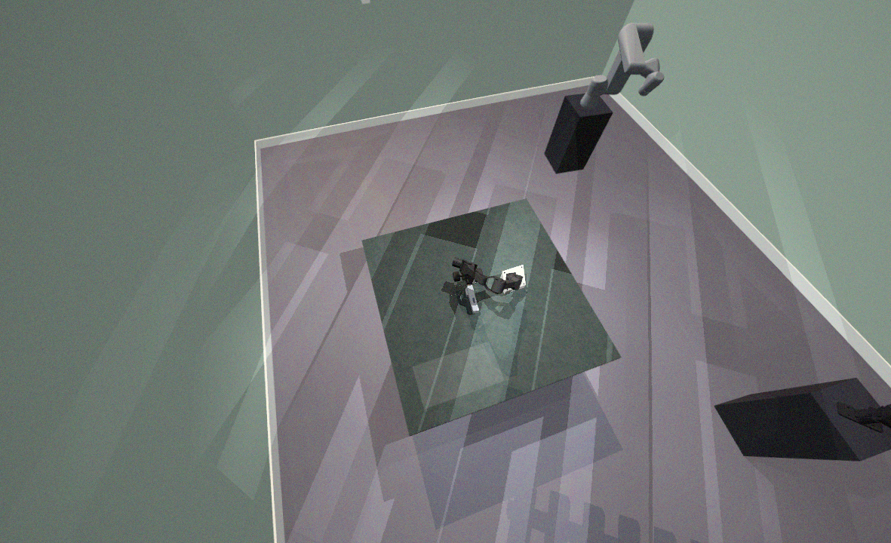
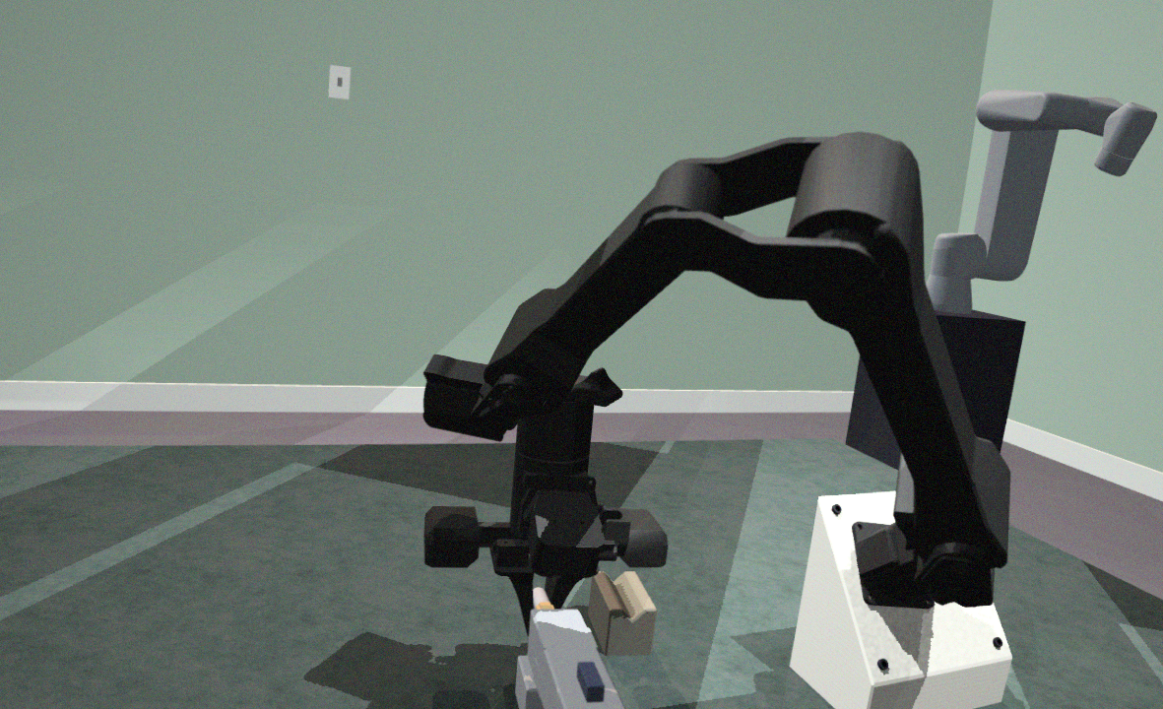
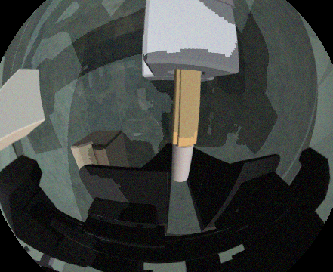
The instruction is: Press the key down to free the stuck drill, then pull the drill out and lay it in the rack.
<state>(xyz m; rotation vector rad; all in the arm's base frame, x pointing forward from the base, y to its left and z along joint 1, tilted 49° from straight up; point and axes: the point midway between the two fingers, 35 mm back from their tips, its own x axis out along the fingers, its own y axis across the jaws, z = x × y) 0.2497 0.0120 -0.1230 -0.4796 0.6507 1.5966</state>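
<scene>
My gripper tip is now 5 cm to the right of the drill and 4 cm below it. From my gripper tip the other things lie so: grey housing 1 cm ahead, 15 cm to the left, 4 cm above; then blue key 1 cm ahead, 17 cm to the left, 4 cm above.
</scene>
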